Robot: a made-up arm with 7 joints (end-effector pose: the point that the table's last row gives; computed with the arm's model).
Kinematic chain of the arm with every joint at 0, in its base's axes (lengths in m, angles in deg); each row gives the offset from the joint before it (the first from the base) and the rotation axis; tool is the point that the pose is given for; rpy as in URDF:
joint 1: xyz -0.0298 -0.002 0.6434 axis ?
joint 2: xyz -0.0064 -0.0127 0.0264 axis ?
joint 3: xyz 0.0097 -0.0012 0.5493 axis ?
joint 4: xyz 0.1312 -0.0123 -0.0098 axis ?
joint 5: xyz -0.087 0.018 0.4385 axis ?
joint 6: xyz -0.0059 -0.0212 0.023 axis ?
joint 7: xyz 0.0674 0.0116 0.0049 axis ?
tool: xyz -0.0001 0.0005 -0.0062 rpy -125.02 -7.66 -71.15
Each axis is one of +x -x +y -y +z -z.
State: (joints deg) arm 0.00 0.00 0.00 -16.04 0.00 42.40 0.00
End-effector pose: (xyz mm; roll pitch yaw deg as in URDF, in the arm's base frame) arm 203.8 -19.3 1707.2 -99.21 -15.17 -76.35
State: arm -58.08 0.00 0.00 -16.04 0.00 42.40 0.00
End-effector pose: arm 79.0 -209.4 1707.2 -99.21 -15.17 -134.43
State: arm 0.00 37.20 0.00 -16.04 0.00 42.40 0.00
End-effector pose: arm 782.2 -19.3 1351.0 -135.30 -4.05 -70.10
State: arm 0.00 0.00 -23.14 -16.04 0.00 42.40 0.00
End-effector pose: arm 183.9 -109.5 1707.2 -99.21 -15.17 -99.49
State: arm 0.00 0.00 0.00 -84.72 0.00 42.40 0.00
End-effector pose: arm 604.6 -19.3 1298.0 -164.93 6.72 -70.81
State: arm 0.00 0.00 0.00 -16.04 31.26 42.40 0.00
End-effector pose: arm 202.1 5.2 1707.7 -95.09 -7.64 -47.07
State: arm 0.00 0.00 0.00 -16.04 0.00 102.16 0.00
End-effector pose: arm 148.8 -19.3 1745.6 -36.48 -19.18 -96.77
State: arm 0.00 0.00 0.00 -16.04 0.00 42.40 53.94
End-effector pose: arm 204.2 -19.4 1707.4 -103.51 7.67 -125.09
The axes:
joint 1: +z
joint 2: +y
joint 3: +z
joint 4: -y
joint 5: +z
joint 6: -y
joint 7: -z

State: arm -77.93 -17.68 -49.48 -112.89 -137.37 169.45 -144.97
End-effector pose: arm -378.2 -373.4 1176.4 -68.28 67.41 104.08
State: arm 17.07 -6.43 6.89 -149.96 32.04 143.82 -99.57
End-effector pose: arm 423.8 149.8 896.4 -107.32 -12.42 23.20
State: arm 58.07 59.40 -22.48 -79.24 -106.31 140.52 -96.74
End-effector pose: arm 613.9 671.9 516.6 -144.97 68.77 158.41
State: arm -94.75 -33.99 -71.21 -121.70 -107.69 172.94 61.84
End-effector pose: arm -558.5 24.7 1113.3 -51.85 -34.00 114.01
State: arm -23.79 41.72 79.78 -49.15 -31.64 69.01 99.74
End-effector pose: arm 793.1 132.3 1299.7 -137.13 -2.45 -134.03
